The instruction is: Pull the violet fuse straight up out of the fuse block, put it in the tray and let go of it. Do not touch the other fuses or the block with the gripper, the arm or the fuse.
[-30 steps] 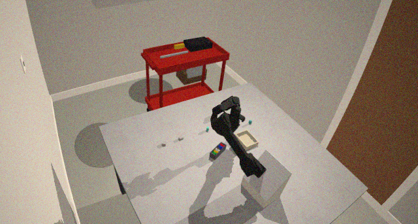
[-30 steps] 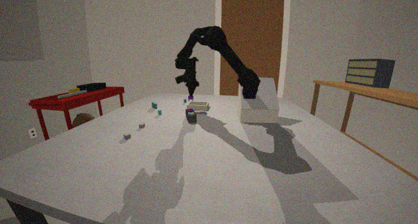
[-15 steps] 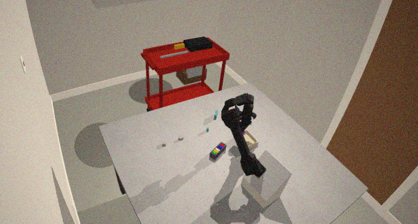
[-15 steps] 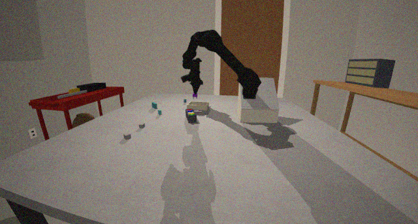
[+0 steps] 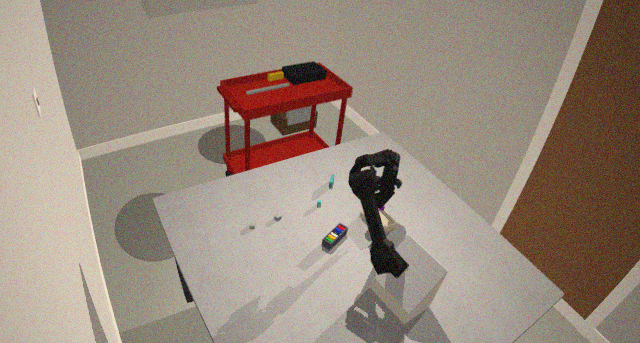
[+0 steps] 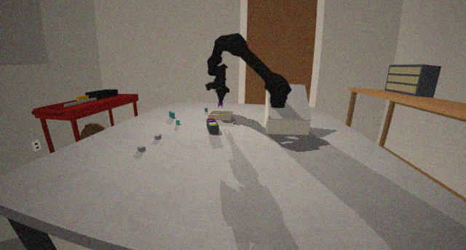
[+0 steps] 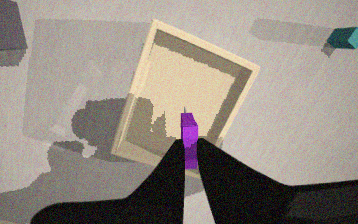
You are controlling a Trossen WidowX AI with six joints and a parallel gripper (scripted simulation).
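The shallow tan tray is 9 cm below my gripper tip.
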